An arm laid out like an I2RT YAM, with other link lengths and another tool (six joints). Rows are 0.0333 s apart.
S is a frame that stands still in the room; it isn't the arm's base.
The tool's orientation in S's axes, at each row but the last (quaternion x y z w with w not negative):
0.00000 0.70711 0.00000 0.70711
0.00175 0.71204 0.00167 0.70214
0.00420 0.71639 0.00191 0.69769
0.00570 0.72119 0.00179 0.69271
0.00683 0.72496 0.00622 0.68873
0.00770 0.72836 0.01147 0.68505
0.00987 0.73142 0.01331 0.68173
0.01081 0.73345 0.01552 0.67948
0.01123 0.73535 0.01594 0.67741
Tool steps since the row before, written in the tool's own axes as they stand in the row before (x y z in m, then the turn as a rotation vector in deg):
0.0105 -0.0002 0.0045 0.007 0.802 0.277
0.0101 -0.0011 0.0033 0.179 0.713 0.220
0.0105 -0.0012 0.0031 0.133 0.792 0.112
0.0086 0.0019 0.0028 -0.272 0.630 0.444
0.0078 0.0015 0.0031 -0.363 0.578 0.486
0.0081 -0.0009 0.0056 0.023 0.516 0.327
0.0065 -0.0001 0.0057 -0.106 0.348 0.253
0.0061 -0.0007 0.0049 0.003 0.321 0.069
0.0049 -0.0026 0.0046 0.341 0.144 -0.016
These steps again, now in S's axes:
0.0045 -0.0002 -0.0105 0.277 0.802 -0.007
0.0032 -0.0011 -0.0102 0.218 0.714 -0.179
0.0028 -0.0011 -0.0106 0.111 0.793 -0.129
0.0025 0.0020 -0.0087 0.458 0.625 0.260
0.0027 0.0016 -0.0079 0.505 0.571 0.348
0.0051 -0.0006 -0.0084 0.323 0.518 -0.029
0.0052 0.0001 -0.0069 0.259 0.346 0.099
0.0044 -0.0004 -0.0065 0.067 0.321 0.004
0.0042 -0.0024 -0.0054 -0.045 0.157 -0.333

